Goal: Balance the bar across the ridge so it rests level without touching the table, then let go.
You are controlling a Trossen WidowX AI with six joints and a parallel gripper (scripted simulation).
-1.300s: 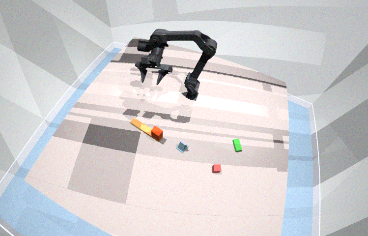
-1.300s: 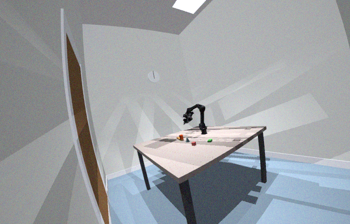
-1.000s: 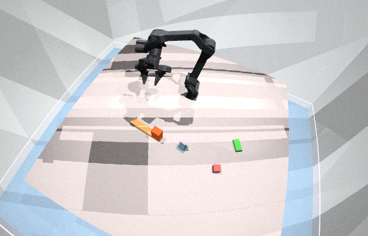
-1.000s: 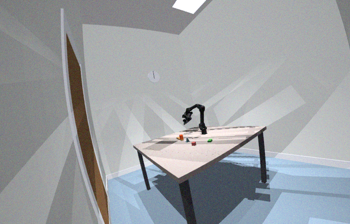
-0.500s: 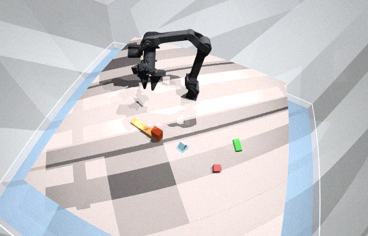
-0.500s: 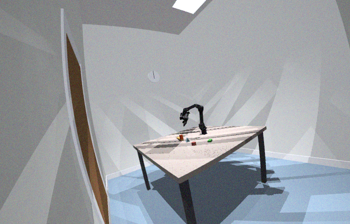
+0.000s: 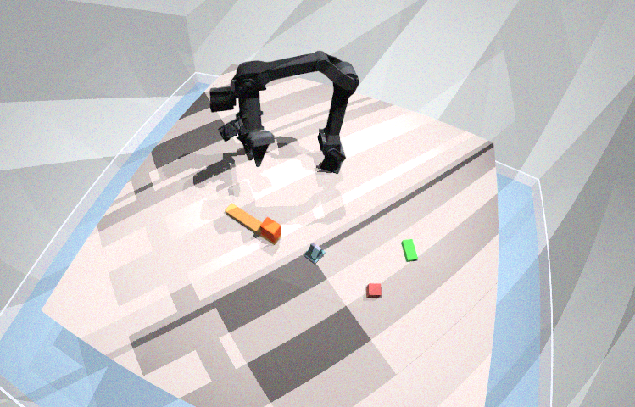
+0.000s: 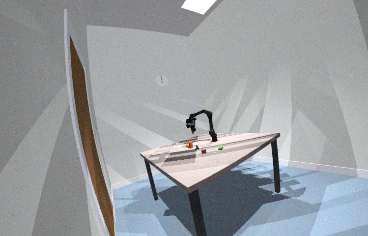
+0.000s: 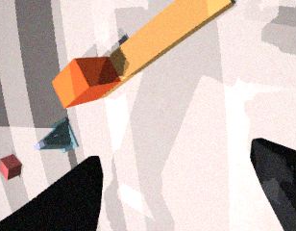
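Now: the teal ridge 12 cm ahead of my gripper tip, 23 cm to the left of it and 13 cm below it. From my gripper tip the other things lie so: red cube (18 cm ahead, 42 cm to the left, 14 cm below); green block (2 cm ahead, 50 cm to the left, 15 cm below).
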